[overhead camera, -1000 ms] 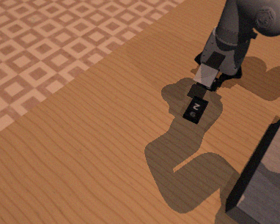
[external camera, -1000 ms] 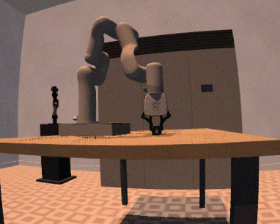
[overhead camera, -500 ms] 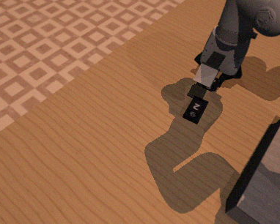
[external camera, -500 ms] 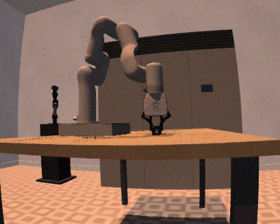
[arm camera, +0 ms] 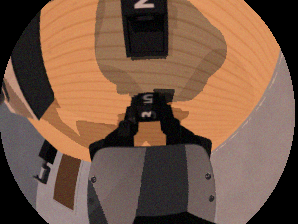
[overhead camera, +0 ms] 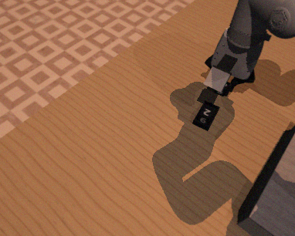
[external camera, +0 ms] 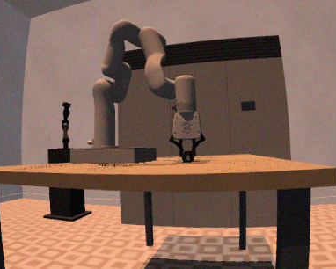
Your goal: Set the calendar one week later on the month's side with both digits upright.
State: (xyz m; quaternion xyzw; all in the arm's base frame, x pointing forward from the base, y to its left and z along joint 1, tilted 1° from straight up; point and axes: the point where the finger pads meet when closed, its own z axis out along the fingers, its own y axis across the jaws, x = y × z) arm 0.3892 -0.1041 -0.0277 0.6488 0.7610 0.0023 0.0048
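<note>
Right now the black cube is 1 cm below my hand. From my hand the other things lie so: black digit cube: 12 cm to the left, 2 cm behind.
</note>
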